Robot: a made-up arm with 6 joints.
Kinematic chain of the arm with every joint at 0, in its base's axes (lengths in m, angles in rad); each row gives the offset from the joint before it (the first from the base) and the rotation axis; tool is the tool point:
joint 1: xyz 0 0 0.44 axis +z
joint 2: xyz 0.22 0 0 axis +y
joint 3: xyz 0 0 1.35 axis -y
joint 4: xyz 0 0 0.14 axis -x
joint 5: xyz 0.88 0 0 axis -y
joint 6: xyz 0.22 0 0 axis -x
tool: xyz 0 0 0
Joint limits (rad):
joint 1: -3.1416..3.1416
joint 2: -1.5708..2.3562
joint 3: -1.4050..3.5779
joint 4: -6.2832..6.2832
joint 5: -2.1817..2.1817
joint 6: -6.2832..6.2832
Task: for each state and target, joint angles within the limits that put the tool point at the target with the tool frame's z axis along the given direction. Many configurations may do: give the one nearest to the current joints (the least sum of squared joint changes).
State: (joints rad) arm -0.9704 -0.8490 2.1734 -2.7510 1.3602 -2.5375
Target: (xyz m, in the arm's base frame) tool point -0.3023 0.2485 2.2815 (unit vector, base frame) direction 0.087 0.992 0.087
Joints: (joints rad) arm -0.7812 0.1822 2.8258 -2.9457 1.0160 -2.3564
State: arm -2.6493 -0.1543 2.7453 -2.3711 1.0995 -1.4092
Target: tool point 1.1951 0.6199 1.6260 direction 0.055 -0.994 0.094
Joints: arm -2.6654 -0.5084 2.7122 -3.1274 1.4534 -1.1420
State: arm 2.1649 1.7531 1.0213 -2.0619 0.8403 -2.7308
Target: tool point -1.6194 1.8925 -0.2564 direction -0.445 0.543 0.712
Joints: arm 2.2813 1.6365 0.9451 -2.8024 0.0926 -3.4963
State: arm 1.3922 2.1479 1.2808 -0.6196 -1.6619 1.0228
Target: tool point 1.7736 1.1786 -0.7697 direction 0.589 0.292 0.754
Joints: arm 0.4833 2.1965 1.5586 -1.5804 -1.5009 1.4916
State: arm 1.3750 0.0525 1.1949 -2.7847 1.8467 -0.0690
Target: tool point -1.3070 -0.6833 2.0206 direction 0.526 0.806 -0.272
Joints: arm 0.4836 -0.8355 1.5991 -3.1555 1.1700 -0.4827
